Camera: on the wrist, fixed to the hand. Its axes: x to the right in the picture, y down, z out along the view.
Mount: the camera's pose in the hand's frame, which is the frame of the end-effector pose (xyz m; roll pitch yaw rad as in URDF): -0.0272 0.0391 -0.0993 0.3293 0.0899 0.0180
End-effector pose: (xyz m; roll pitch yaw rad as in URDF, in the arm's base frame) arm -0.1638 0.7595 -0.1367 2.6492 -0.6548 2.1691
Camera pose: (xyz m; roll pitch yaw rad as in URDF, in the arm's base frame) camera -0.1256 0.6813 -0.0692 2.9544 -0.7422 2.2053
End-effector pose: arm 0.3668 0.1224 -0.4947 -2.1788 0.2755 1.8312
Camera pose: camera 0.4722 0.1303 -0.4636 -1.8723 0.2379 1.7447
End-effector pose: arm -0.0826 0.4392 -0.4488 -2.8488 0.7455 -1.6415
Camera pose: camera -0.1511 0.4071 -0.3688 -2.5558 0.6638 -1.6962
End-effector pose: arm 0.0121 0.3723 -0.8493 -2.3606 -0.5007 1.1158
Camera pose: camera 0.0803 0.2894 -0.8246 -1.9873 -0.5502 1.0266
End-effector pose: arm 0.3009 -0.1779 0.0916 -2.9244 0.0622 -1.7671
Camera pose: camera 0.2467 -0.1451 0.1817 -2.5967 -0.0217 -1.8040
